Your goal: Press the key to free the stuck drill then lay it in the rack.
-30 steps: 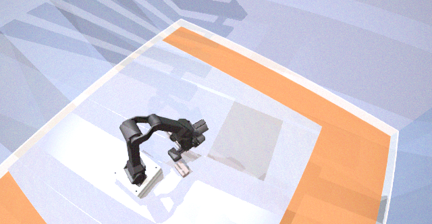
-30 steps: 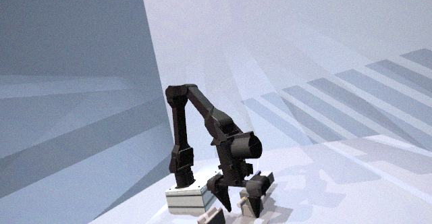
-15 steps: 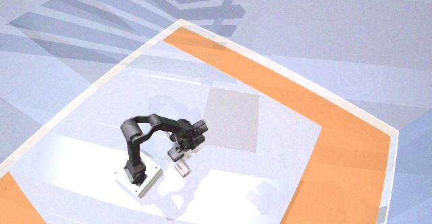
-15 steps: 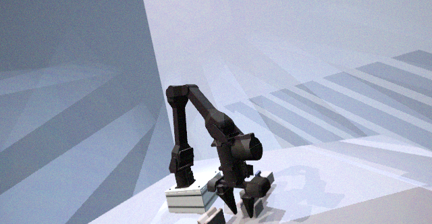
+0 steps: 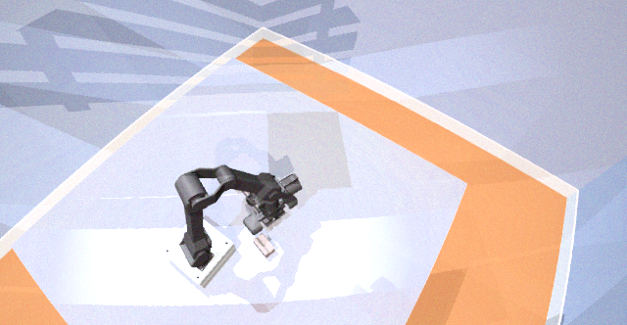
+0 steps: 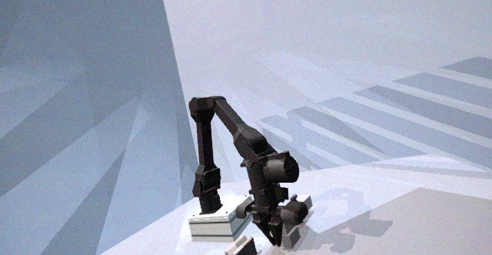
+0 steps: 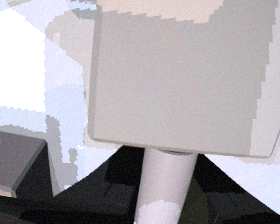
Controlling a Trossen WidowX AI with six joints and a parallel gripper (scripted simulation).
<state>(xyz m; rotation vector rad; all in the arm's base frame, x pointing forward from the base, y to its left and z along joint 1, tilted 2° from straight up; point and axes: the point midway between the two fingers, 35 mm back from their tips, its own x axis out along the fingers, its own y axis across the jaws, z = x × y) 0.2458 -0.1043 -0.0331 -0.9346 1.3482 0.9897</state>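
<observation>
The pale drill cylinder is 20 mm ahead of my gripper tip, 50 mm to the left of it and 30 mm above it. From my gripper tip the other things lie so: rack: 90 mm behind, 30 mm to the right; blue key: 40 mm ahead, 130 mm to the left, 30 mm above; block: 40 mm ahead, 110 mm to the left, 20 mm above.
</observation>
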